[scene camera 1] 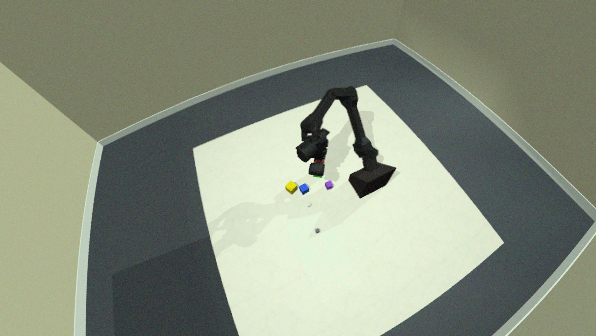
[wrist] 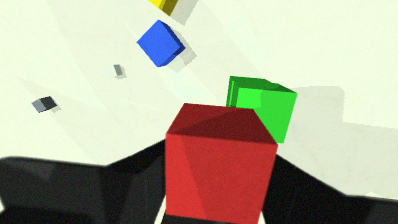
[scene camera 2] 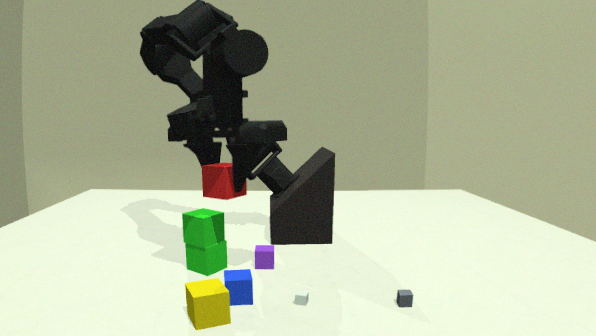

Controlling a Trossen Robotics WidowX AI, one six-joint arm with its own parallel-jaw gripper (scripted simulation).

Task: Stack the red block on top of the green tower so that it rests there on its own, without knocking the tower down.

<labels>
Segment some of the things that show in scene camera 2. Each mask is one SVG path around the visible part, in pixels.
My gripper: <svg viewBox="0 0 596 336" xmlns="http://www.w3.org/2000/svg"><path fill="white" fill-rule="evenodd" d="M204 83L203 91L197 91L197 94L190 96L190 104L167 114L170 124L168 141L182 142L186 140L187 144L183 144L184 148L191 149L202 167L203 165L220 163L222 142L213 141L213 138L236 137L236 144L228 144L226 147L232 155L235 192L239 193L261 147L267 145L267 143L263 142L287 140L287 128L282 120L249 121L249 119L243 119L242 97L248 97L248 90L242 91L242 83L230 81Z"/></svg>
A red block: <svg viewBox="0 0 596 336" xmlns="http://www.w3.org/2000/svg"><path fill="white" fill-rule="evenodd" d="M202 166L203 197L227 201L246 195L246 180L241 192L235 192L233 163L216 163Z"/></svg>
</labels>
